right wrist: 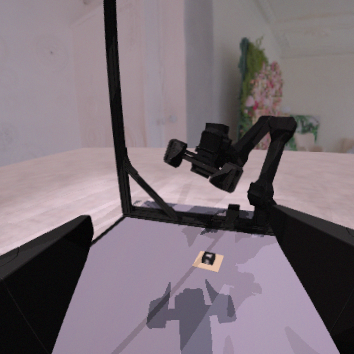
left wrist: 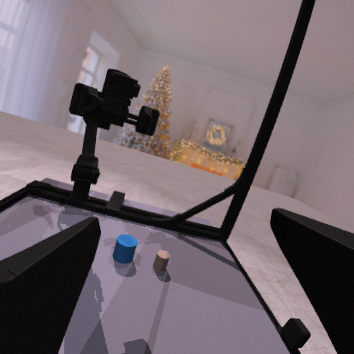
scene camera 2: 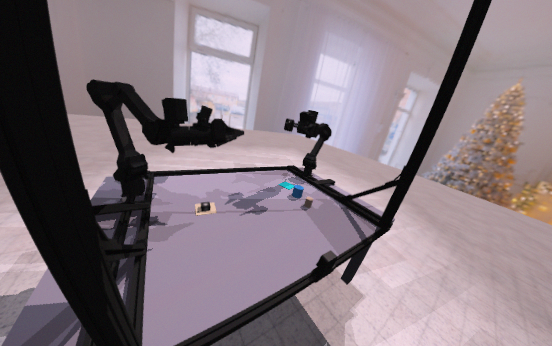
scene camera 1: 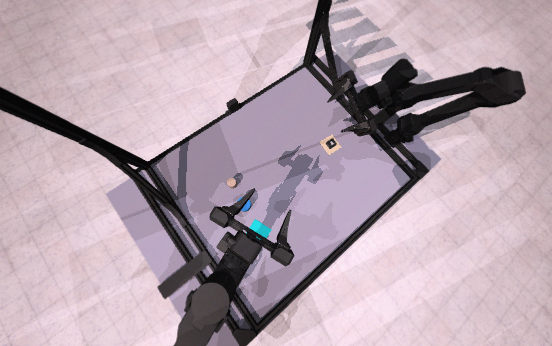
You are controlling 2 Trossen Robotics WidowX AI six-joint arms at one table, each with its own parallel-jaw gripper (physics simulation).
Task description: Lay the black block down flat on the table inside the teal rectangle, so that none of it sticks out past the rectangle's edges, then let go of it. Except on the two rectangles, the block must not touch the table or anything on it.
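Places are measured from the left arm's base along level axes (x ahead, y left, z up), in millimetres.
Pixels of known places: left gripper, between the fingertips: (right wrist: 189, 169) (left wrist: 185, 221) (scene camera 2: 240, 135) (scene camera 1: 334, 117); right gripper, between the fingertips: (right wrist: 182, 218) (left wrist: 126, 110) (scene camera 2: 293, 126) (scene camera 1: 272, 199); left arm's base, origin of its link: (right wrist: 260, 221) (scene camera 2: 133, 192) (scene camera 1: 393, 138); right arm's base, origin of its link: (left wrist: 79, 195) (scene camera 2: 306, 174).
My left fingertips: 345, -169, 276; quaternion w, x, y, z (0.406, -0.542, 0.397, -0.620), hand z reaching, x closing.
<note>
Ahead of a thing's pixels: the offset from my left fingertips to its middle, as dx, dy, dz. "*": to the spot under its first point.
The small black block @[-101, +22, -286] (scene camera 1: 331, 143) (scene camera 2: 205, 206) (right wrist: 208, 257), with a lighter patch on it, rests on the beige rectangle @[* -87, +52, -294] (scene camera 1: 332, 151) (scene camera 2: 200, 212) (right wrist: 216, 266). The teal rectangle @[* +354, +125, -294] (scene camera 1: 260, 227) (scene camera 2: 286, 185) lies bare, partly behind the right gripper in scene camera 1; it does not show in either wrist view. My left gripper (scene camera 1: 336, 116) (scene camera 2: 242, 133) (left wrist: 185, 221) is open and empty, raised above the table near its arm's side, apart from the block. My right gripper (scene camera 1: 271, 200) (right wrist: 182, 218) is open and empty, raised high over the teal rectangle's side of the table.
A blue cylinder @[+354, +17, -270] (scene camera 1: 245, 204) (scene camera 2: 298, 191) (left wrist: 125, 249) stands close to the teal rectangle. A smaller tan cylinder @[+345, -80, -275] (scene camera 1: 231, 182) (scene camera 2: 308, 202) (left wrist: 161, 261) stands beyond it. A black frame with tall posts surrounds the table, and a small black box @[* +156, -355, -242] (scene camera 1: 232, 104) (scene camera 2: 327, 260) sits on one edge.
</note>
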